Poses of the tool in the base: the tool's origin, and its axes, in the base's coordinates. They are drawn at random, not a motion.
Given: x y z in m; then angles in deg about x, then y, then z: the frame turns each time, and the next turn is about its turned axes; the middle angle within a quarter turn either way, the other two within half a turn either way.
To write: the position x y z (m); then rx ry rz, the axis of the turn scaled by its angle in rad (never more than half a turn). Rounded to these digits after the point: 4 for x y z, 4 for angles.
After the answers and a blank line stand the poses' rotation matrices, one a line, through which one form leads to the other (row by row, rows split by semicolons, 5 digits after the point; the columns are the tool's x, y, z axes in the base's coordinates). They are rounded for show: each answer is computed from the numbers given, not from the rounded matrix.
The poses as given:
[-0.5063 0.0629 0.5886 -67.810 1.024 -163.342]
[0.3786 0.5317 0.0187 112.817 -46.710 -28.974]
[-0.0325 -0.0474 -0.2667 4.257 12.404 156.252]
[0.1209 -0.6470 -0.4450 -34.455 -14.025 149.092]
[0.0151 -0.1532 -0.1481 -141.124 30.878 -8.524]
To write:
[-0.5063 0.0629 0.5886 -0.2583 -1.6140 -2.4082]
[0.3786 0.5317 0.0187 2.0034 -0.0530 -1.1255]
[-0.0325 -0.0474 -0.2667 0.3165 -0.0389 2.7192]
[0.1209 -0.6470 -0.4450 -0.5281 0.6985 2.5568]
[0.0151 -0.1532 -0.1481 -2.4222 0.0552 -0.7274]

-0.95788 0.28661 0.01787; -0.09241 -0.36657 0.92579; 0.27189 0.88514 0.37762
0.59987 0.33216 -0.72789; -0.39911 -0.66426 -0.63203; -0.69345 0.66965 -0.26590
-0.89396 -0.39331 0.21480; 0.38701 -0.91922 -0.07250; 0.22597 0.01832 0.97396
-0.83242 -0.49835 -0.24235; 0.30591 -0.77790 0.54889; -0.46206 0.38277 0.79999
0.84878 0.12721 0.51321; -0.20316 -0.81765 0.53868; 0.48816 -0.56148 -0.66816

